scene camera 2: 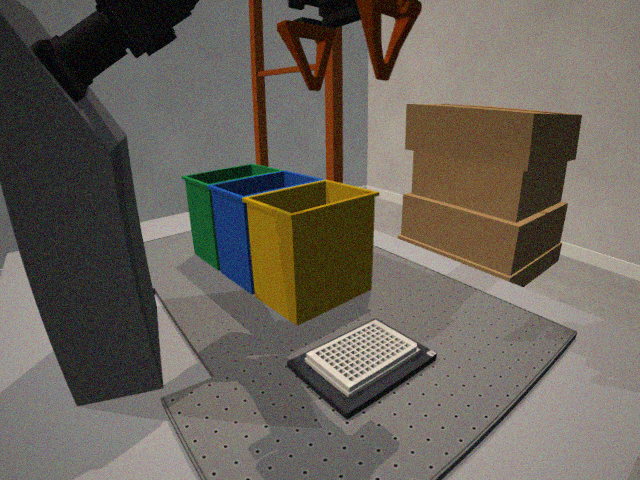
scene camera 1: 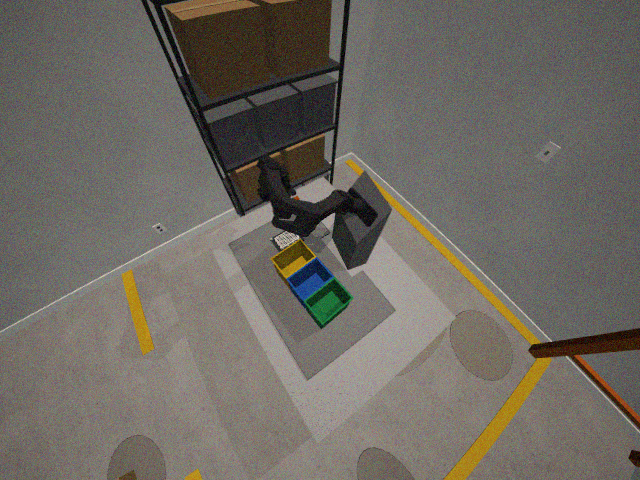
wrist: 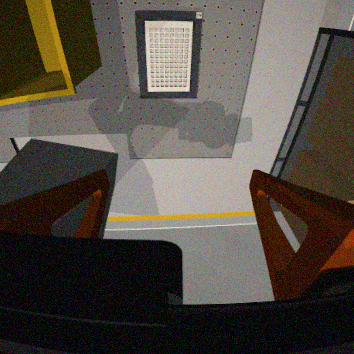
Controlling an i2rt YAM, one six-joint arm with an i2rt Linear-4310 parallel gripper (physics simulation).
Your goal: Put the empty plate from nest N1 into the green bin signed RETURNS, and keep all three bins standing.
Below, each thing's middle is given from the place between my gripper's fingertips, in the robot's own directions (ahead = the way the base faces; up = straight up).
Right now the white plate [scene camera 2: 352, 362] is 30 mm ahead of my hand, 10 mm to the right of it and 330 mm below it. The rest, counted from my hand: yellow bin [scene camera 2: 311, 245]: 120 mm ahead, 180 mm to the left, 260 mm below; then dark nest [scene camera 2: 375, 391]: 30 mm ahead, 10 mm to the right, 340 mm below; then blue bin [scene camera 2: 230, 214]: 120 mm ahead, 310 mm to the left, 260 mm below.
